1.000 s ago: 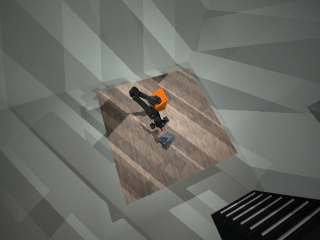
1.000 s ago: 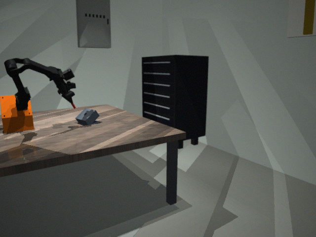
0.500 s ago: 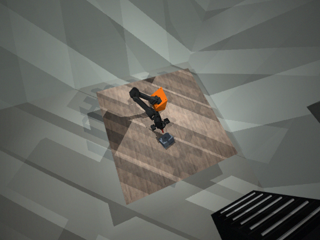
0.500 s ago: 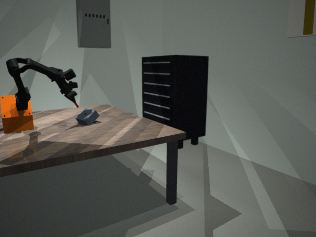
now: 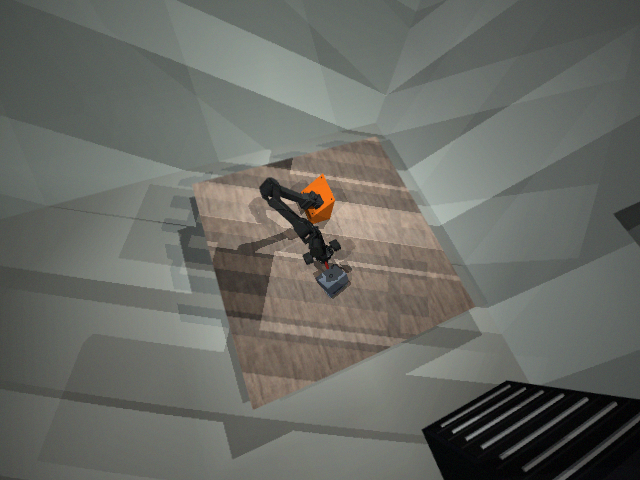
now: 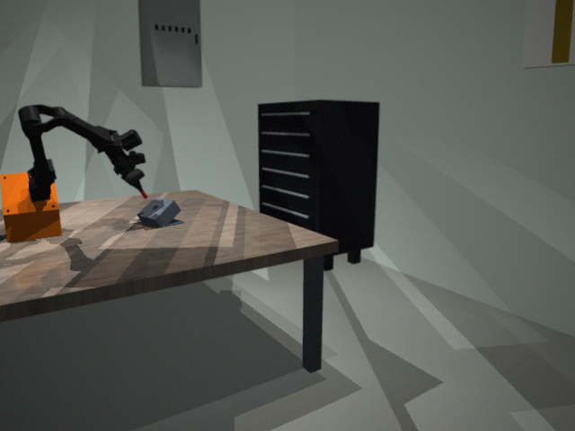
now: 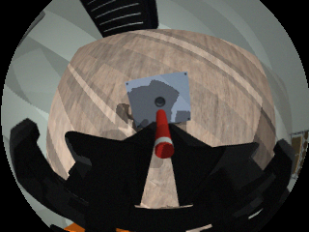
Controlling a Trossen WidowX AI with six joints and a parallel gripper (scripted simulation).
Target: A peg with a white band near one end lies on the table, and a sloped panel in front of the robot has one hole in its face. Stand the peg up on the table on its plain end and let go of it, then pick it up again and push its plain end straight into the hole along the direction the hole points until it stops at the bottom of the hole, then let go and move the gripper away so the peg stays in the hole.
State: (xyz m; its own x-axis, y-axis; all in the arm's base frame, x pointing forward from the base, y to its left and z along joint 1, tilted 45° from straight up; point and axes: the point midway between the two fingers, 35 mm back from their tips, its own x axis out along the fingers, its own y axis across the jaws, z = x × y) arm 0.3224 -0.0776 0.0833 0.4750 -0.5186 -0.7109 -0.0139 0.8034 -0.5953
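The blue-grey sloped panel is 100 mm below my gripper tip, 70 mm ahead of it and 20 mm to the left of it. Also, from my gripper tip: red peg: 10 mm behind, 10 mm above.
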